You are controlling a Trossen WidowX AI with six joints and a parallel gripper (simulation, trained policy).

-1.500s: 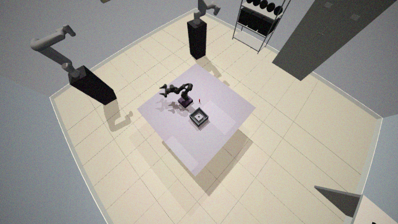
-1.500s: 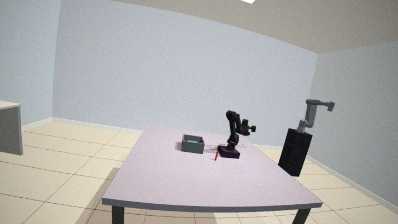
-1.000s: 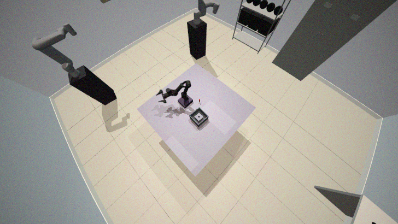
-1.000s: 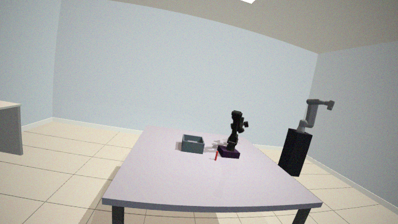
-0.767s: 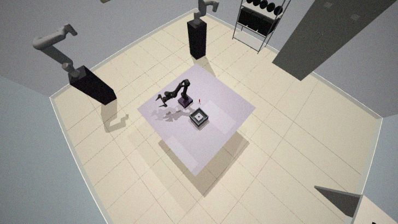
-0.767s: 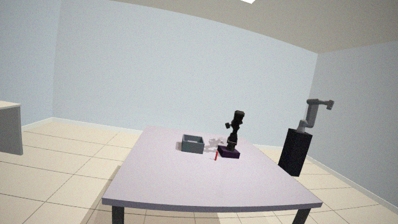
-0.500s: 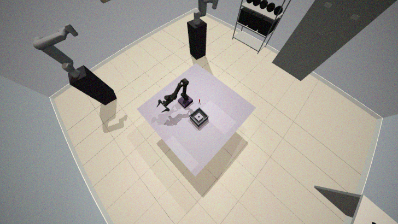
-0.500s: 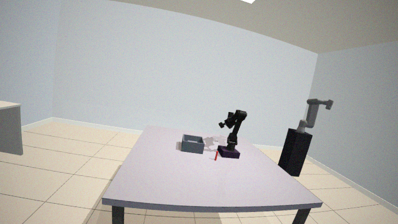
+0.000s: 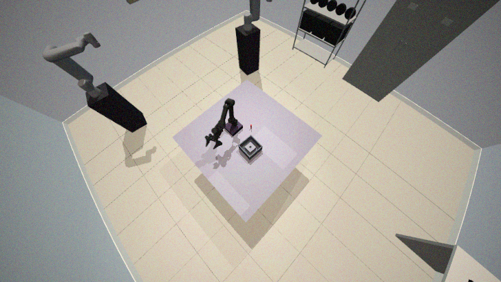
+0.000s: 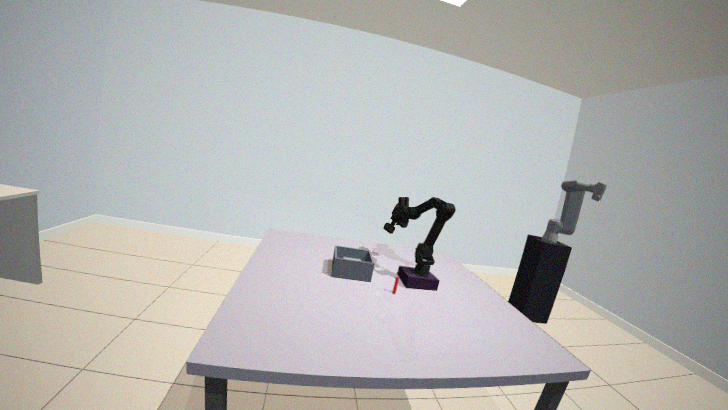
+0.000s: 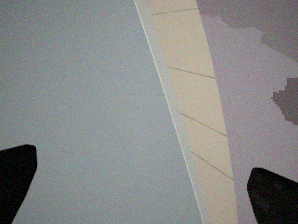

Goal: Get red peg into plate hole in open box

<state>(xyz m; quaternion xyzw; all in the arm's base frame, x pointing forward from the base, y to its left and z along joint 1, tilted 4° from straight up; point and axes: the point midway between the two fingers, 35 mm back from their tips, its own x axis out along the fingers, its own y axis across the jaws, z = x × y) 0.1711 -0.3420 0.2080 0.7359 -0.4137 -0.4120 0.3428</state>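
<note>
The red peg lies 530 mm to the left of my gripper tip, 190 mm below it and 40 mm behind it. From my gripper tip the other things lie so: grey box: 370 mm to the left, 200 mm below, 180 mm ahead.
</note>
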